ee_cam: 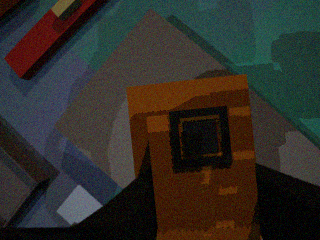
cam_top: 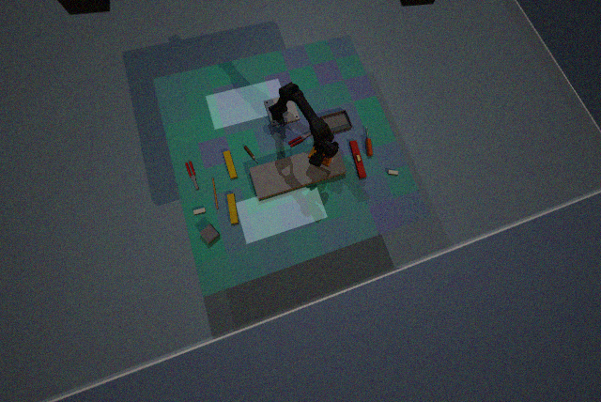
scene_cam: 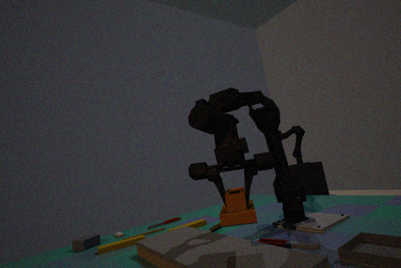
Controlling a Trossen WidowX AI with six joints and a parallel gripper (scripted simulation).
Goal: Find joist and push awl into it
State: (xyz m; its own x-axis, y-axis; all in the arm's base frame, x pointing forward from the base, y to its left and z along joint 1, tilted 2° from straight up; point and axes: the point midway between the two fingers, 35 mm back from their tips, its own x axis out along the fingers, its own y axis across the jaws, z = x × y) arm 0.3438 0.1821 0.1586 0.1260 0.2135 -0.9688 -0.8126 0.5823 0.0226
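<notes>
The grey tray lies 25 cm behind my gripper tip, 16 cm to the left of it and 13 cm below it. From my gripper tip the other things lie so: stud finder 2 cm above; then red level 23 cm to the left, 13 cm below; then brown-handled awl 37 cm to the right, 14 cm below, 11 cm behind.
</notes>
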